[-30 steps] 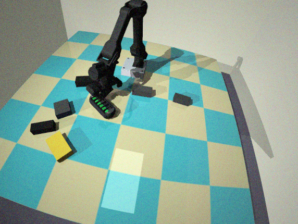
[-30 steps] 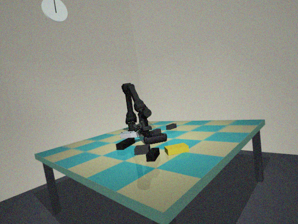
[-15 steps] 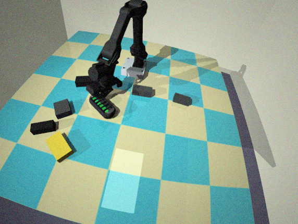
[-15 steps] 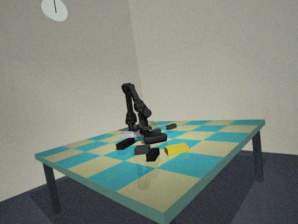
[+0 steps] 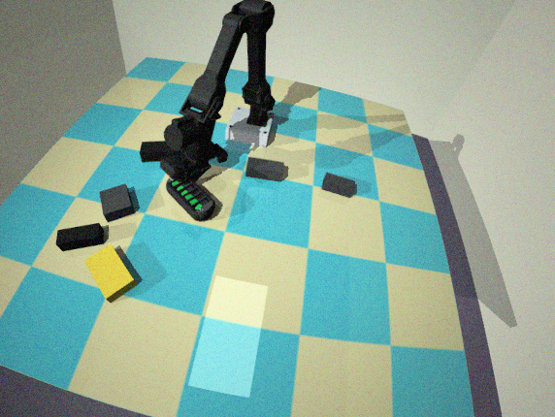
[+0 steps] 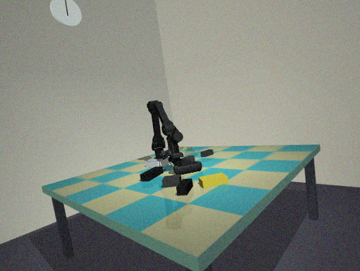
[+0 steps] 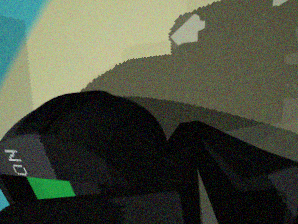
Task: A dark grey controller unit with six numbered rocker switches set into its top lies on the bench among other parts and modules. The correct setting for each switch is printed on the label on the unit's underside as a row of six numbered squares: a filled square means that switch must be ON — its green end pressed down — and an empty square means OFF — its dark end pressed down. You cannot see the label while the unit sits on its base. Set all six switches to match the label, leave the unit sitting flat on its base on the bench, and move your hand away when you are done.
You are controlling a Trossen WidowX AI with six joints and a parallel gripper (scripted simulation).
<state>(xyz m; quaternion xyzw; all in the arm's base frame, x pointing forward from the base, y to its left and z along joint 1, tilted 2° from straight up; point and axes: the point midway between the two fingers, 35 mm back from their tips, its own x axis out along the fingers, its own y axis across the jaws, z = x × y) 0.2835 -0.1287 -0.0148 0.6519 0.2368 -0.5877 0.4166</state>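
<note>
Now: the long dark block 10 cm behind my gripper tip, 11 cm to the right of it and 2 cm above it. The rest, counted from my gripper tip: yellow block 31 cm ahead, 10 cm to the right, 1 cm above.
</note>
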